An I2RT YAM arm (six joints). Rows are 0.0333 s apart.
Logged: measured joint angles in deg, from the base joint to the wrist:
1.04, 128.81, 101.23, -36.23, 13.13, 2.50
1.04, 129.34, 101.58, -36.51, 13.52, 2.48
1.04, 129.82, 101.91, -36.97, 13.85, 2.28
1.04, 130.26, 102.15, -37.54, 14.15, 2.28
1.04, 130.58, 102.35, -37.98, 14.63, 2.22
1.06, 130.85, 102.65, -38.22, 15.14, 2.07
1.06, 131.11, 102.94, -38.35, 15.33, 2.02
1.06, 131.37, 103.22, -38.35, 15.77, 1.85
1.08, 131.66, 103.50, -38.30, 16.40, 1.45
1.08, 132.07, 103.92, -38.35, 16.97, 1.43
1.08, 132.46, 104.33, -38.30, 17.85, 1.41
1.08, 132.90, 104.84, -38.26, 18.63, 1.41
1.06, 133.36, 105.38, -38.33, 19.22, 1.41
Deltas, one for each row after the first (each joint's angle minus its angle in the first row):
0.00, 0.53, 0.35, -0.28, 0.39, -0.02
0.00, 1.01, 0.68, -0.74, 0.72, -0.22
0.00, 1.45, 0.92, -1.31, 1.02, -0.22
0.00, 1.77, 1.12, -1.75, 1.50, -0.28
0.02, 2.04, 1.42, -1.99, 2.01, -0.43
0.02, 2.30, 1.71, -2.12, 2.20, -0.48
0.02, 2.56, 1.99, -2.12, 2.64, -0.65
0.04, 2.85, 2.27, -2.07, 3.27, -1.05
0.04, 3.26, 2.69, -2.12, 3.84, -1.07
0.04, 3.65, 3.10, -2.07, 4.72, -1.09
0.04, 4.09, 3.61, -2.03, 5.50, -1.09
0.02, 4.55, 4.15, -2.10, 6.09, -1.09

